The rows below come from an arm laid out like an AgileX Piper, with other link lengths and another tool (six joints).
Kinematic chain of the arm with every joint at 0, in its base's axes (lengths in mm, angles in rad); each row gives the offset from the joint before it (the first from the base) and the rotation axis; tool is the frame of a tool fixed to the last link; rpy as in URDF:
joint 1: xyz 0 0 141.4 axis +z
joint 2: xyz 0 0 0 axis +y
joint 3: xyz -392.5 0 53.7 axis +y
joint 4: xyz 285.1 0 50.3 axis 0.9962 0 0.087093
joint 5: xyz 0 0 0 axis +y
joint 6: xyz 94.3 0 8.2 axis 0.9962 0 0.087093
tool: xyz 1.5 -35 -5.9 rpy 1.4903 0.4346 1.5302
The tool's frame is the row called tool.
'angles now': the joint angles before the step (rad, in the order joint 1, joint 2, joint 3, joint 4, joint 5, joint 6). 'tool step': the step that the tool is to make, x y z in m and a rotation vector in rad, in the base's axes. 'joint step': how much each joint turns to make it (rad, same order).
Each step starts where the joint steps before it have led.
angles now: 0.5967 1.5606 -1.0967 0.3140 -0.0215 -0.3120
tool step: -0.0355 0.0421 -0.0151 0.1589 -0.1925 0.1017
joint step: 0.1425 0.0034 0.1342 -0.2025 -0.3880 0.2262
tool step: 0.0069 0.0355 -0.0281 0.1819 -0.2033 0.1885
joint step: 0.0099 0.1239 0.0564 -0.2872 -0.4592 0.2179
